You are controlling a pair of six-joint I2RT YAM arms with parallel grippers.
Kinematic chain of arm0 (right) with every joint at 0, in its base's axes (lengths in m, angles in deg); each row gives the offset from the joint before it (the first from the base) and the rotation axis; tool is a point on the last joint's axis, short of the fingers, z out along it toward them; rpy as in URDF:
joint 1: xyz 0 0 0.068 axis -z
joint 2: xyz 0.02 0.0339 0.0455 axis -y
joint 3: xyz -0.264 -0.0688 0 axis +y
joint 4: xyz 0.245 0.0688 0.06 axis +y
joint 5: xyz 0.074 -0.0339 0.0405 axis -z
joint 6: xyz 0.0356 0 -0.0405 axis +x
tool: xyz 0 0 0 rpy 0 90 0
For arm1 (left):
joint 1: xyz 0 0 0.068 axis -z
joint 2: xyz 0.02 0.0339 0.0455 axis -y
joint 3: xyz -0.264 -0.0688 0 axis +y
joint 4: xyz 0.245 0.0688 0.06 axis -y
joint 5: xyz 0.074 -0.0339 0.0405 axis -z
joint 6: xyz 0.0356 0 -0.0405 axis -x
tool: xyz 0 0 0 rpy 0 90 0
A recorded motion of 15 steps. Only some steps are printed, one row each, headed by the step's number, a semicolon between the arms.
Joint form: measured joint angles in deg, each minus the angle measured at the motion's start. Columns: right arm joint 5, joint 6, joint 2, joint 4, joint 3, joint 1; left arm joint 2, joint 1, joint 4, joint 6, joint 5, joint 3.
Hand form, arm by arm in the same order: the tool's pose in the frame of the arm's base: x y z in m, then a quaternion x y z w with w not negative. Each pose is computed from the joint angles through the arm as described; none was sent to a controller.
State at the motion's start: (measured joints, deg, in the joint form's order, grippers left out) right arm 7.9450 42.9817 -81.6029 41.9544 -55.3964 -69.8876; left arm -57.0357 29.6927 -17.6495 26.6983 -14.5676 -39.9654
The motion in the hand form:
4: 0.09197 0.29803 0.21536 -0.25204 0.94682 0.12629 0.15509; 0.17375 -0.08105 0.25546 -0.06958 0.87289 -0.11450 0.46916
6: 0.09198 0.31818 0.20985 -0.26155 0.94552 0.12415 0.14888; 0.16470 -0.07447 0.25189 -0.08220 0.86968 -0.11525 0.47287
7: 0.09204 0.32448 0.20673 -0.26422 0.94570 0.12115 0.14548; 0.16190 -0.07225 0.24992 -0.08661 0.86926 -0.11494 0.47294
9: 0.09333 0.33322 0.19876 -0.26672 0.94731 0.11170 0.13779; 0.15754 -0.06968 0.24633 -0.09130 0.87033 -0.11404 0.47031
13: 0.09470 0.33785 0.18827 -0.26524 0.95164 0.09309 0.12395; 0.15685 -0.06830 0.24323 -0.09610 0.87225 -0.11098 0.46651
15: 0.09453 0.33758 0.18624 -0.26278 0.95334 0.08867 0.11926; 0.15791 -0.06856 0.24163 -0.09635 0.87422 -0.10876 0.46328
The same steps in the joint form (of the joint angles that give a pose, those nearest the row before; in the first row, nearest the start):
4: -0.37 -0.55 -9.77 -1.49 -8.31 -3.82; 7.37 -1.79 -2.43 1.84 -1.20 3.89
6: -0.70 -0.61 -14.42 -1.68 -12.11 -4.77; 10.67 -2.21 -3.32 2.78 -1.66 5.86
7: -0.81 -0.59 -16.07 -1.59 -13.31 -5.03; 11.69 -2.41 -3.65 3.10 -1.77 6.58
9: -0.98 -0.55 -18.86 -1.35 -14.93 -5.18; 13.09 -2.47 -4.44 3.63 -1.92 7.61
13: -1.20 -0.09 -21.46 -0.18 -16.00 -5.14; 13.27 -2.75 -4.72 4.00 -2.03 8.13
15: -1.35 0.31 -21.79 0.26 -16.02 -5.14; 12.78 -2.84 -4.68 4.02 -2.01 8.20

